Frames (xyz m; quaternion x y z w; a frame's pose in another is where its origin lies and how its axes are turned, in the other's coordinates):
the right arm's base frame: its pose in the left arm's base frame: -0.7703 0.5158 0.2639 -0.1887 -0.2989 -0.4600 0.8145
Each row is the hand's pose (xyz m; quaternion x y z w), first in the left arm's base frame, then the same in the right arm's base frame.
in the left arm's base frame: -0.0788 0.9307 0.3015 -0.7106 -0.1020 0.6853 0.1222
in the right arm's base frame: 0.0360 0.8047 0.0532 0.3040 0.5028 -0.8076 0.0511
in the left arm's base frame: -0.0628 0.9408 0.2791 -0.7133 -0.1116 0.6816 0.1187
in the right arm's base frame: 0.0212 0.8244 0.0373 0.3035 0.5122 -0.8020 0.0489
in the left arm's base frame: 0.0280 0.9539 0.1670 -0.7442 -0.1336 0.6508 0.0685
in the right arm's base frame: -0.0251 0.9129 -0.0677 0.3373 0.5535 -0.7589 0.0632
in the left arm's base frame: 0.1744 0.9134 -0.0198 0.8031 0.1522 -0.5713 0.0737
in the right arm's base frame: -0.0644 1.0247 -0.2772 0.4273 0.6233 -0.6428 0.1258
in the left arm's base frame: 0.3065 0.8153 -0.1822 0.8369 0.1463 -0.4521 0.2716
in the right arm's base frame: -0.0567 1.0943 -0.4976 0.5305 0.6707 -0.4659 0.2275
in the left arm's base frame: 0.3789 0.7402 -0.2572 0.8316 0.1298 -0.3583 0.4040
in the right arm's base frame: -0.0296 1.1212 -0.6202 0.5868 0.6766 -0.3301 0.2982
